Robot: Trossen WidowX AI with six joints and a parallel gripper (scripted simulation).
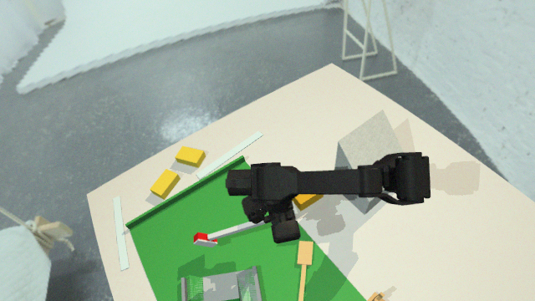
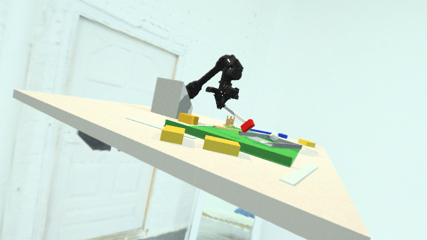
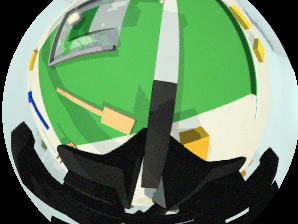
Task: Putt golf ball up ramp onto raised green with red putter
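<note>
Now: gripper tip 10 cm short of the red putter, 6 cm to the left of it and 1 cm above it. Round my gripper tip: blue putter: 22 cm ahead, 52 cm to the left, 10 cm below; white golf ball: 30 cm ahead, 8 cm to the left, 8 cm below; green mat: 19 cm ahead, 2 cm to the left, 11 cm below.
</note>
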